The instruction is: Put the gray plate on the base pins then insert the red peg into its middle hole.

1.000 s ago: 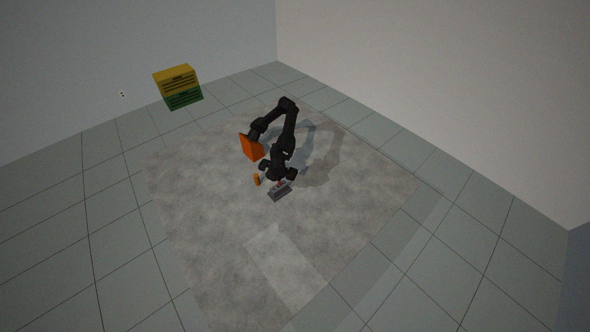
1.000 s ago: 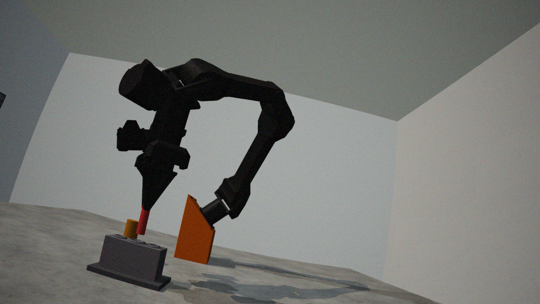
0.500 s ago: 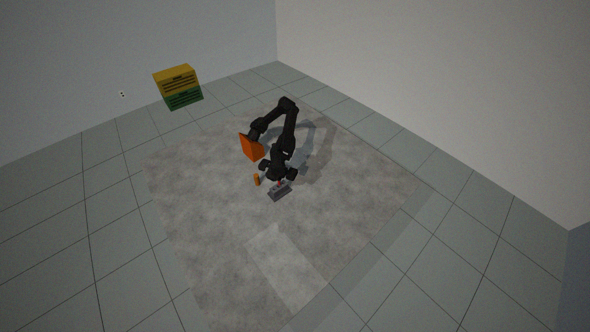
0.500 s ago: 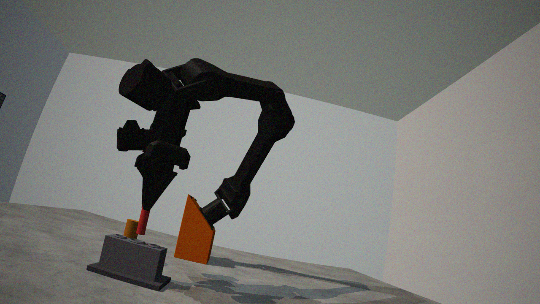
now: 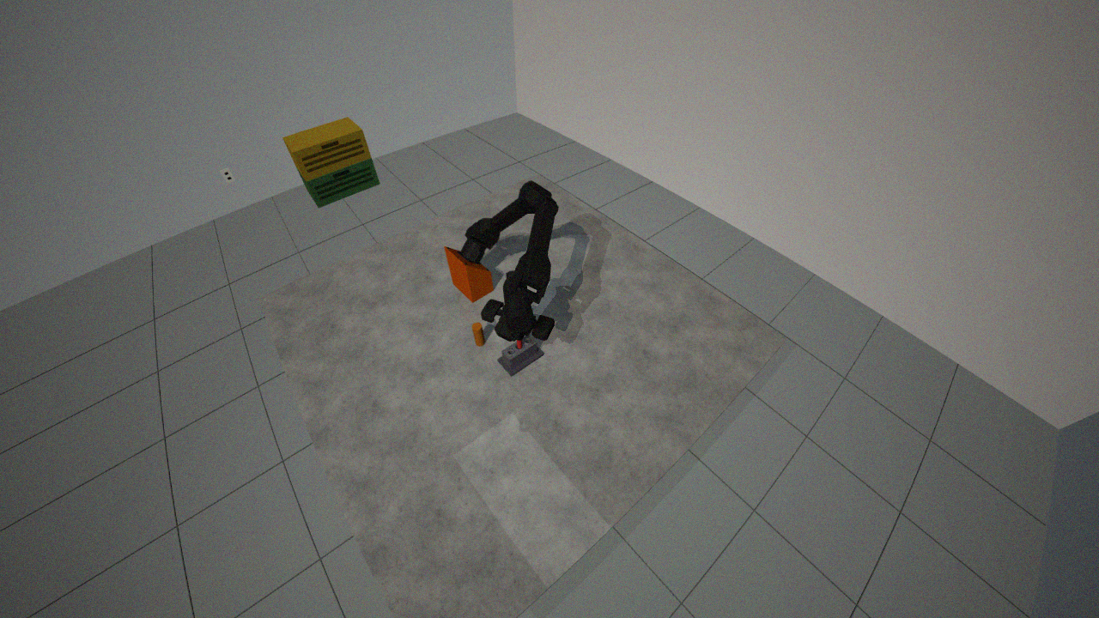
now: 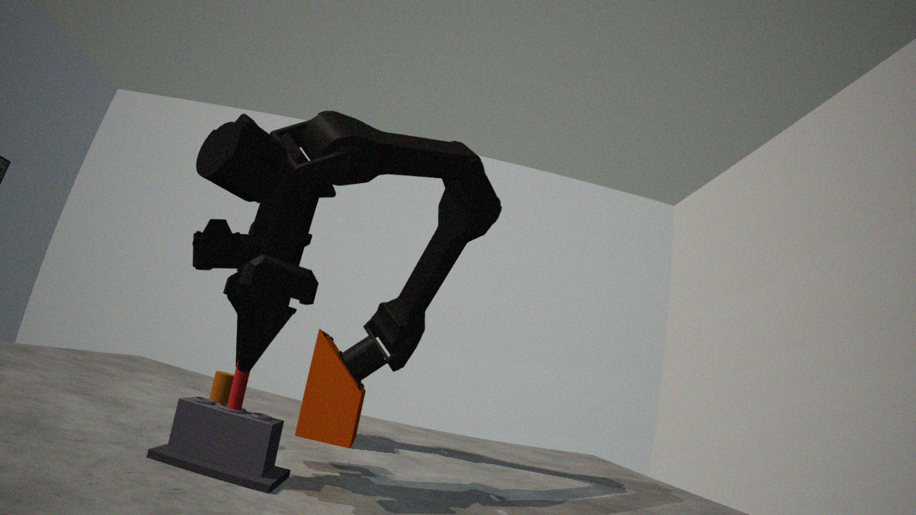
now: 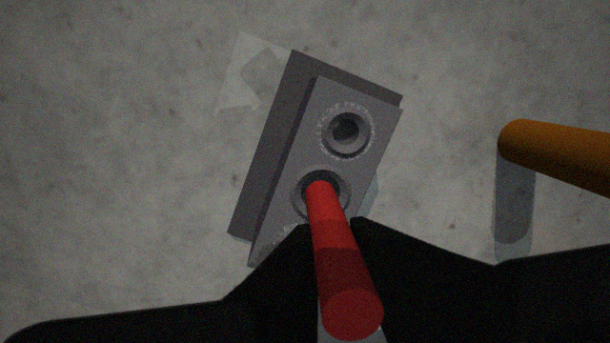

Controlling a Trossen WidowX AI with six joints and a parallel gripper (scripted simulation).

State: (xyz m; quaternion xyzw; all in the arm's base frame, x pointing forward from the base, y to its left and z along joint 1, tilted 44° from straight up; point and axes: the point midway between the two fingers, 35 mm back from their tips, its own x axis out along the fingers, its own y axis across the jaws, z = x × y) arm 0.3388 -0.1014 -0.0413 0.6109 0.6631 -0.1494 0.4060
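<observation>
My gripper tip is now right at the red peg. Also, from my gripper tip: small orange cylinder: 130 mm behind, 50 mm to the right, 60 mm below; gray plate: 50 mm below.
</observation>
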